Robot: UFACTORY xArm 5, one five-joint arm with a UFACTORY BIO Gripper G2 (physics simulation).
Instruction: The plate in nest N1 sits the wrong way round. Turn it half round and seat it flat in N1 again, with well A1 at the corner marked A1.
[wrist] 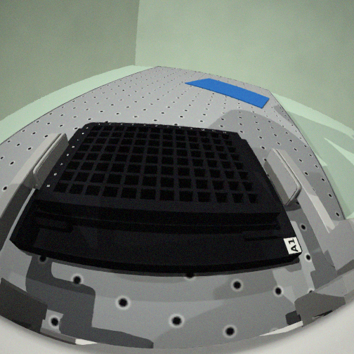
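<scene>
A black well plate [160, 165] with square wells sits in a black nest [150, 245] in the middle of the wrist view. Small white marks run along the plate's left and far edges. A white label reading A1 [293, 245] is on the nest's near right corner. My gripper [167, 172] is open, one pale finger standing on the left side of the plate and the other on the right, with a gap to the plate on the right. Whether the left finger touches the plate is hard to tell. The writing on the plate is too small to read.
The nest stands on a grey table top [150, 100] with rows of holes. A flat blue rectangle [230, 92] lies at the far right of it. Pale green walls stand behind. Shadows fall on the table in front of and to the right of the nest.
</scene>
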